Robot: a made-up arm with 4 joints. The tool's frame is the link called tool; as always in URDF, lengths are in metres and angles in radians. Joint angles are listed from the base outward. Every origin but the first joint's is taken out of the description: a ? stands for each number. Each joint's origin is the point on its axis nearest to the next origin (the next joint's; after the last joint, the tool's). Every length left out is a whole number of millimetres.
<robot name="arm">
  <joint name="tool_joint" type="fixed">
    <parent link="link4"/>
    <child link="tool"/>
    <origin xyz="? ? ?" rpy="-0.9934 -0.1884 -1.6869"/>
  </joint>
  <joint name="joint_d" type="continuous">
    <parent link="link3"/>
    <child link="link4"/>
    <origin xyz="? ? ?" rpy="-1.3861 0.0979 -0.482"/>
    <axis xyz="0 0 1"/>
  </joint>
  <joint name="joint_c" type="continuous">
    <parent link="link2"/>
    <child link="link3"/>
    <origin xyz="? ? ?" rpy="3.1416 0 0"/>
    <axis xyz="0 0 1"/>
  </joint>
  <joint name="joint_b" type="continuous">
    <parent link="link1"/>
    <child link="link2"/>
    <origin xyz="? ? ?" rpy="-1.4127 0 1.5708"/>
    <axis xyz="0 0 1"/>
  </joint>
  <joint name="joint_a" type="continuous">
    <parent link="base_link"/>
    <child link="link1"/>
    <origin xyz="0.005 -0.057 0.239" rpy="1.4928 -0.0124 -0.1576"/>
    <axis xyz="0 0 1"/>
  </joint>
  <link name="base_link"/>
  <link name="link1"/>
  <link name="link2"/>
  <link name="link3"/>
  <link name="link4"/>
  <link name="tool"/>
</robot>
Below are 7 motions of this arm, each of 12 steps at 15 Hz.
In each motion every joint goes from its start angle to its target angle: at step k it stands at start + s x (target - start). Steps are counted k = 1, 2, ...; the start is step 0. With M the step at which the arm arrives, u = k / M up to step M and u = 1 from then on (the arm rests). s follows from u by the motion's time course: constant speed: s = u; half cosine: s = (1 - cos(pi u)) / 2; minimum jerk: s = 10 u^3 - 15 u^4 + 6 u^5.
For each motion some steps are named. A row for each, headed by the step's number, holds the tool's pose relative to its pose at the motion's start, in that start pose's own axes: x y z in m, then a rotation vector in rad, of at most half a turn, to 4 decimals.
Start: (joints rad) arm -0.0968 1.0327 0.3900 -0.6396
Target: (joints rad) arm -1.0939 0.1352 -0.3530 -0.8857
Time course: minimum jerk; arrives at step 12
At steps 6, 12:
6: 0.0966 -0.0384 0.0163 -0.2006 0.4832 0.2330
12: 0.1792 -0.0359 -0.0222 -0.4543 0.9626 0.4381

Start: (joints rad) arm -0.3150 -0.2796 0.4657 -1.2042
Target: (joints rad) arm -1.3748 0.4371 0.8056 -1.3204
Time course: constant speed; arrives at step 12
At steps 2, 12:
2: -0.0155 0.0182 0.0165 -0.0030 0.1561 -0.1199
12: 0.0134 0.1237 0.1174 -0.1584 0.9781 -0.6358

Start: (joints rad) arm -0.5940 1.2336 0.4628 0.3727
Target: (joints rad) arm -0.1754 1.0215 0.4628 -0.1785
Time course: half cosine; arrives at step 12
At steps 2, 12:
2: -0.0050 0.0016 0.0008 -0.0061 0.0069 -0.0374
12: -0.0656 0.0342 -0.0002 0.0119 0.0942 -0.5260

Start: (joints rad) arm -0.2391 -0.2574 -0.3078 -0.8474
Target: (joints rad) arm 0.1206 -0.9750 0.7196 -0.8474
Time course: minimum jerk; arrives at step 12
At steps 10, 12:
10: 0.0525 0.0740 -0.0709 1.0079 0.2704 1.2850
12: 0.0536 0.0764 -0.0716 1.0344 0.2832 1.3390

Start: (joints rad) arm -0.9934 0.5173 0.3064 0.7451
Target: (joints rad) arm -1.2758 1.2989 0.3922 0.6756
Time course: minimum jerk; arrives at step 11
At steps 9, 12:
9: 0.0722 0.0423 0.0212 -0.3511 0.5116 0.3277
12: 0.0752 0.0449 0.0207 -0.3664 0.5334 0.3466

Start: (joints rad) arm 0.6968 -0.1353 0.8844 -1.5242
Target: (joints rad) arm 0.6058 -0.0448 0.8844 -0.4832
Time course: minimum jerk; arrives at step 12
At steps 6, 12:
6: 0.0227 0.0004 -0.0166 0.1007 -0.4081 0.2236
12: 0.0509 0.0076 -0.0208 0.1811 -0.8209 0.4446

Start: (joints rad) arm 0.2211 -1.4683 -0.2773 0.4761
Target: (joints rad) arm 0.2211 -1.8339 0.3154 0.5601
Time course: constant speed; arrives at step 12
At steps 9, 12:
9: -0.0031 0.0581 -0.0594 0.6485 -0.2420 -0.2404
12: 0.0012 0.0803 -0.0678 0.8601 -0.3259 -0.3292

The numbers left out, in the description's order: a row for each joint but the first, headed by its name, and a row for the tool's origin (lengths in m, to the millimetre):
tool: -0.039 0.054 0
joint_d: -0.054 0.019 0
joint_c: 0.115 -0.107 0
joint_b: -0.011 0.01 0

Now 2 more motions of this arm.
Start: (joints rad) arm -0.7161 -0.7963 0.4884 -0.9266
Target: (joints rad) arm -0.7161 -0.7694 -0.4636 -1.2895
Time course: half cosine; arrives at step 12
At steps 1, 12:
1: -0.0003 -0.0005 0.0006 -0.0111 -0.0012 -0.0151
12: -0.0218 -0.0008 0.0315 -0.5084 -0.1226 -0.9674

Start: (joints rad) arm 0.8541 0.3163 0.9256 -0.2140
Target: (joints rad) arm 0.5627 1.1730 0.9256 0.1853
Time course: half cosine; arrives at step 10
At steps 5, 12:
5: 0.0148 0.0304 0.0013 -0.3665 -0.0611 0.0001
12: 0.0348 0.0527 -0.0049 -0.7315 -0.0429 0.1107

